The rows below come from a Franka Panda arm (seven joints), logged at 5 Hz.
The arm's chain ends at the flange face. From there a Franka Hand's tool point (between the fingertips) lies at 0.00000 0.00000 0.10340 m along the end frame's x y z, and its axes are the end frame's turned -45 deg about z.
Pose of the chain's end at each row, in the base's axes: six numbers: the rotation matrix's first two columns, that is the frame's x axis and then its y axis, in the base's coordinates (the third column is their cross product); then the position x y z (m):
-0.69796 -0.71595 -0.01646 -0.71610 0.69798 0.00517 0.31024 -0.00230 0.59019
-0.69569 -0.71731 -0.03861 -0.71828 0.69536 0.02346 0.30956 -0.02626 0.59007
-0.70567 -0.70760 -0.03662 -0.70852 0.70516 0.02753 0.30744 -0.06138 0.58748
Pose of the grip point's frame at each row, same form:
0.01283 -0.99980 -0.01529 -0.99989 -0.01271 -0.00798 0.31105 -0.00071 0.48681
0.01597 -0.99891 -0.04389 -0.99983 -0.01552 -0.01071 0.31060 -0.02170 0.48678
0.00202 -0.99897 -0.04536 -0.99998 -0.00173 -0.00643 0.30810 -0.05669 0.48419

